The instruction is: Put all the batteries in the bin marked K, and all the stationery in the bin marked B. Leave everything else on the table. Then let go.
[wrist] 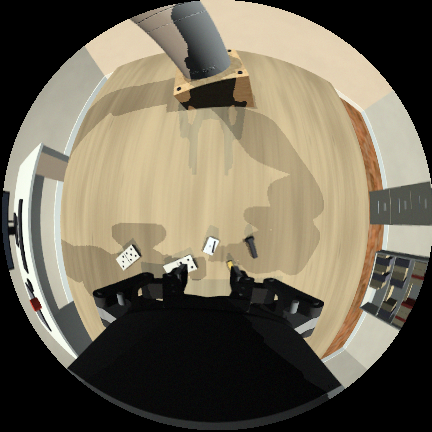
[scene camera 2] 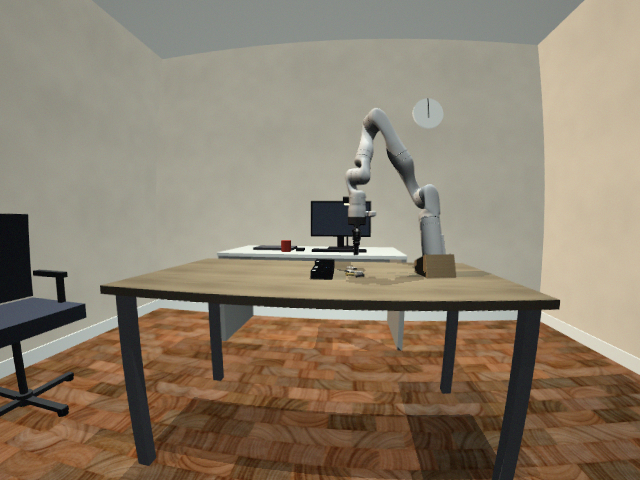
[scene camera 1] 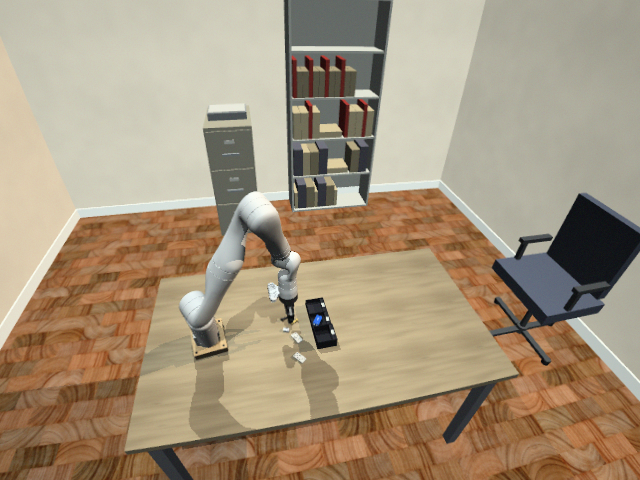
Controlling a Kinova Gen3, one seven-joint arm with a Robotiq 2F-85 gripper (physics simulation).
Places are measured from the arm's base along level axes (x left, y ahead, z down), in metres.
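Pixels of known places: gripper, fingertip midpoint: (wrist: 208,273) (scene camera 2: 355,254) (scene camera 1: 289,317); arm's base, link origin: (wrist: 206,65) (scene camera 2: 433,257) (scene camera 1: 208,336).
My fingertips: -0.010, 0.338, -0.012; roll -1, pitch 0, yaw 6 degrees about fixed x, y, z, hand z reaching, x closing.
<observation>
Ahead of a thing's pixels: the offset from my fingertips to its top centre, as dx, dy, dz.
My gripper (scene camera 1: 291,320) (scene camera 2: 356,252) (wrist: 208,273) is partly open and empty, pointing down above the table beside the black tray {-0.005, +0.136, +0.038} (scene camera 1: 326,343) (scene camera 2: 322,269). The tray has three compartments; their white labels are too small to read. A blue battery {+0.003, +0.126, +0.059} (scene camera 1: 317,320) lies in the middle compartment. A small pale block with a dark slot {+0.003, -0.017, +0.073} (scene camera 1: 285,329) (wrist: 211,245), like a sharpener, lies on the table, ahead of the open fingers in the wrist view. The tray does not show in the wrist view.
Two white dominoes {-0.049, +0.017, +0.077} (scene camera 1: 296,337) {-0.146, +0.002, +0.077} (scene camera 1: 299,357) (wrist: 128,256) lie nearby; one is partly hidden by a finger in the wrist view. A dark bolt {+0.068, -0.008, +0.071} (wrist: 251,247) lies right of the pale block there. A yellow piece {+0.036, +0.028, +0.071} (scene camera 1: 295,321) (wrist: 230,264) shows beside a fingertip, partly hidden.
</observation>
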